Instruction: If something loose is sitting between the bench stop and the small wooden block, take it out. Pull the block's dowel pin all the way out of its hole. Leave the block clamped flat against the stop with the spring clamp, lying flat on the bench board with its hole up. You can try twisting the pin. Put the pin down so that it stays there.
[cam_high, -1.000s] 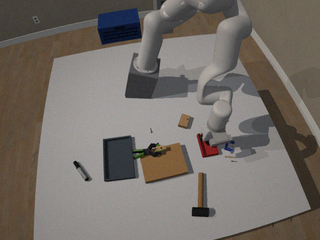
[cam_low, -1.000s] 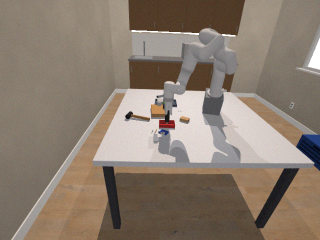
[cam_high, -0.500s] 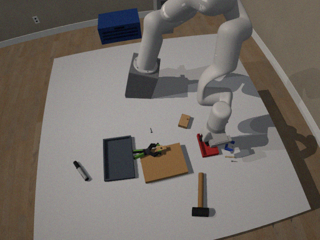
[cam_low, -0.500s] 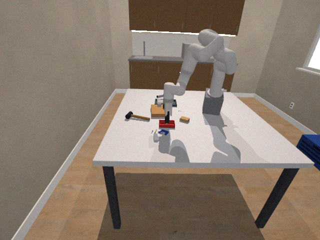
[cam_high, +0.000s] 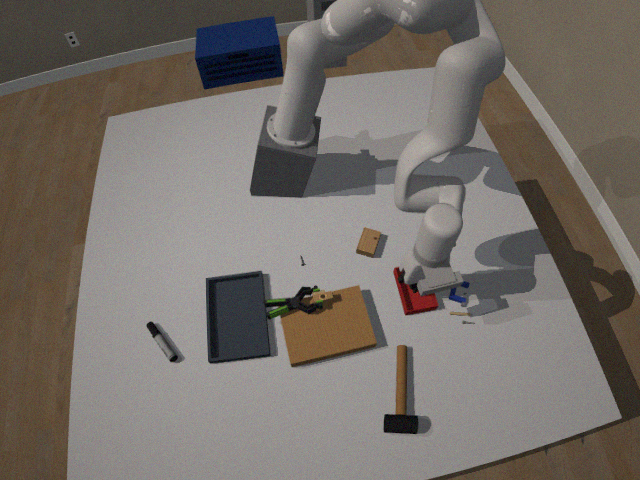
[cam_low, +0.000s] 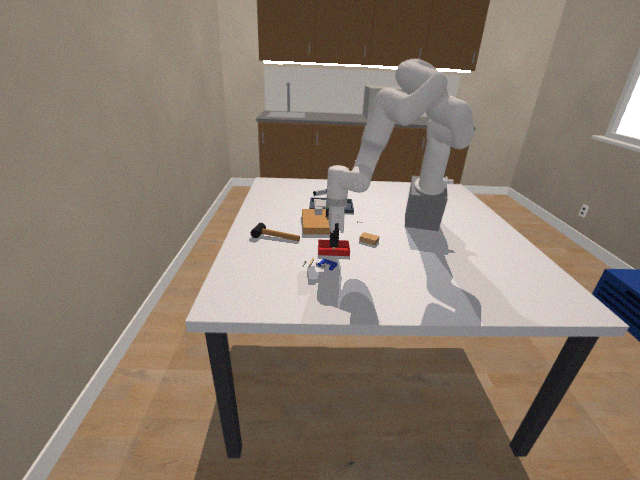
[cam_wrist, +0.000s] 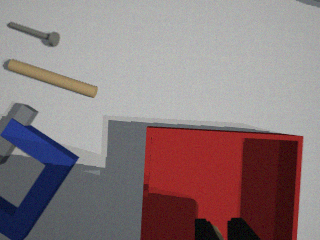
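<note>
Now: the dowel pin 2 cm below my hand. Round my hand: red box (4 cm below); spare wooden dowel (9 cm ahead, 9 cm to the left, 4 cm below); small wooden block (2 cm behind, 23 cm to the right).
</note>
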